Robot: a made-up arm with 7 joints.
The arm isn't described. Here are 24 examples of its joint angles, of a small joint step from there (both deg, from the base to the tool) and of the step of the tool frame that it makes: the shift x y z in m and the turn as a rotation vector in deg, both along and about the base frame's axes.
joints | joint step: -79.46 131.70 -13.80 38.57 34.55 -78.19 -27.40 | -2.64 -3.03 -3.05 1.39 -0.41 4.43 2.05
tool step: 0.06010 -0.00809 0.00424 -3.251 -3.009 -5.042
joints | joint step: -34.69 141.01 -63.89 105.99 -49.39 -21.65 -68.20 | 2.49 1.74 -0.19 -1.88 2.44 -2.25 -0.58
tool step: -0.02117 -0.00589 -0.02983 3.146 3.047 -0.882
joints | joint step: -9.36 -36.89 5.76 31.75 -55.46 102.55 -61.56 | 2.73 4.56 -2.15 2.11 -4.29 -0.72 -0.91
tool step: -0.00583 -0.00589 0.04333 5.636 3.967 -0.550
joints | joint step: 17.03 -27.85 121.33 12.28 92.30 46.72 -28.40 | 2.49 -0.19 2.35 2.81 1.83 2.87 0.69
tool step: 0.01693 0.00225 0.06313 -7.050 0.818 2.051
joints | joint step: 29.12 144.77 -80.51 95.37 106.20 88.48 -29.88 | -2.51 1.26 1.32 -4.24 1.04 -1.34 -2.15
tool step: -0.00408 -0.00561 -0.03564 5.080 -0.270 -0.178
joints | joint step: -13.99 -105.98 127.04 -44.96 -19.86 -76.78 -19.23 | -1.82 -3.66 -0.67 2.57 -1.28 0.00 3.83
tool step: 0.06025 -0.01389 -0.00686 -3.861 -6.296 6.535
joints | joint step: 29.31 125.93 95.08 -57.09 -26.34 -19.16 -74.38 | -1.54 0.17 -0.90 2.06 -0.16 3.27 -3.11
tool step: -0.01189 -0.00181 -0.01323 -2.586 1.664 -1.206
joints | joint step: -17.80 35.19 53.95 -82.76 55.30 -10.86 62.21 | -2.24 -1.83 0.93 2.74 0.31 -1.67 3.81
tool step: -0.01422 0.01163 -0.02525 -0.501 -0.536 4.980
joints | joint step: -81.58 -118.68 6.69 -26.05 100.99 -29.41 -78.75 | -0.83 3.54 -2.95 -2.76 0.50 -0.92 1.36
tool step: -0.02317 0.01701 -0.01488 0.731 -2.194 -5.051
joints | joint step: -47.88 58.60 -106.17 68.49 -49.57 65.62 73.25 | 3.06 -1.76 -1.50 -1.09 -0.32 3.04 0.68
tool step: -0.02959 -0.02878 0.01947 -3.524 3.453 5.214
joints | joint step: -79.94 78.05 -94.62 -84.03 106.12 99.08 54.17 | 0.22 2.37 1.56 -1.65 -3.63 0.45 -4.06
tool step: -0.00701 0.00022 -0.00529 2.033 1.886 3.752
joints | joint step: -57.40 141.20 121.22 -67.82 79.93 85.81 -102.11 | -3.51 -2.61 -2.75 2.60 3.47 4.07 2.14
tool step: -0.01562 0.02910 -0.00726 -0.825 -5.980 7.444
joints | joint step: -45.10 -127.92 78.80 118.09 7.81 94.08 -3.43 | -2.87 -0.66 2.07 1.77 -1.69 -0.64 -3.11
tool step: 0.02979 -0.00080 -0.01840 0.656 -6.958 4.217
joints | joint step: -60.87 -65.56 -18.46 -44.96 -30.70 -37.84 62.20 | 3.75 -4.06 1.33 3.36 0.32 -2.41 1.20
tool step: 0.01530 -0.01375 0.01453 -0.925 2.568 6.975
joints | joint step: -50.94 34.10 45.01 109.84 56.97 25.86 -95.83 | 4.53 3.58 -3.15 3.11 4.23 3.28 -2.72
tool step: -0.04443 0.00463 0.01465 -3.245 -0.561 -2.148
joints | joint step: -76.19 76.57 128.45 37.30 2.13 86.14 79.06 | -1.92 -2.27 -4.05 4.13 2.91 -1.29 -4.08
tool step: 0.03317 -0.02653 -0.00205 -4.855 3.630 4.343
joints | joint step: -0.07 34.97 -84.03 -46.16 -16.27 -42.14 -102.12 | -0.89 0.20 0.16 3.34 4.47 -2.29 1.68
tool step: 0.00165 0.00930 -0.03284 0.148 -8.380 -2.822
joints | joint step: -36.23 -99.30 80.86 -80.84 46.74 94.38 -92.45 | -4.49 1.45 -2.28 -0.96 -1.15 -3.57 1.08
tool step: 0.01310 -0.00485 -0.03151 0.947 1.618 -3.043
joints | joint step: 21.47 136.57 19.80 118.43 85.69 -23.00 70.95 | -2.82 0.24 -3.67 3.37 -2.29 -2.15 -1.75
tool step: 0.02002 -0.03300 -0.05625 1.384 -3.994 5.388
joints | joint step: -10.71 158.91 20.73 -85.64 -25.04 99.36 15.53 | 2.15 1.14 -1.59 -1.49 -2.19 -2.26 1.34
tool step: -0.02274 -0.01785 0.02805 -3.538 -0.589 -3.525
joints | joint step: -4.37 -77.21 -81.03 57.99 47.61 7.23 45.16 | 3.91 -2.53 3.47 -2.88 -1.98 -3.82 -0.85
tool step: 0.02297 -0.03366 0.03067 0.852 0.474 7.379
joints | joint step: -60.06 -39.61 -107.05 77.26 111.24 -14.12 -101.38 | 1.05 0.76 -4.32 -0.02 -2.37 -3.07 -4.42
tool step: -0.04518 -0.02785 0.01888 -0.010 6.584 8.709
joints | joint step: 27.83 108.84 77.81 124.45 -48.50 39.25 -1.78 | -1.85 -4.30 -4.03 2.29 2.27 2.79 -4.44
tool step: 0.03145 -0.06227 -0.06455 5.354 -7.402 10.580
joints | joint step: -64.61 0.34 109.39 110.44 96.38 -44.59 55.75 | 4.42 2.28 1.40 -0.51 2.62 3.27 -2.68
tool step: -0.07600 0.00811 0.01143 -1.470 4.918 -4.064
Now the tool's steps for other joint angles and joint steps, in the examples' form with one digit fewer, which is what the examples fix.
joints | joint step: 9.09 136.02 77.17 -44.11 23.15 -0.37 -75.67 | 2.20 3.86 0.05 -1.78 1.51 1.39 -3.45
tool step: -0.0150 -0.0309 0.0095 -2.05 4.19 -5.07
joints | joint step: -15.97 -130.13 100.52 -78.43 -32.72 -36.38 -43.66 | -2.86 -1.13 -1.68 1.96 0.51 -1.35 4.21
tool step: 0.0377 -0.0198 -0.0229 -4.52 -6.26 5.98
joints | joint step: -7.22 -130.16 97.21 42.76 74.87 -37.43 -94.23 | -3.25 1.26 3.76 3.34 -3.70 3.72 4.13
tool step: 0.0556 0.0225 0.0304 3.78 -9.69 0.54
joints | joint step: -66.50 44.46 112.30 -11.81 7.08 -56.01 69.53 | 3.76 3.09 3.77 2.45 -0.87 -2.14 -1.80
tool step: -0.0321 0.0112 0.0156 1.93 4.95 -3.17
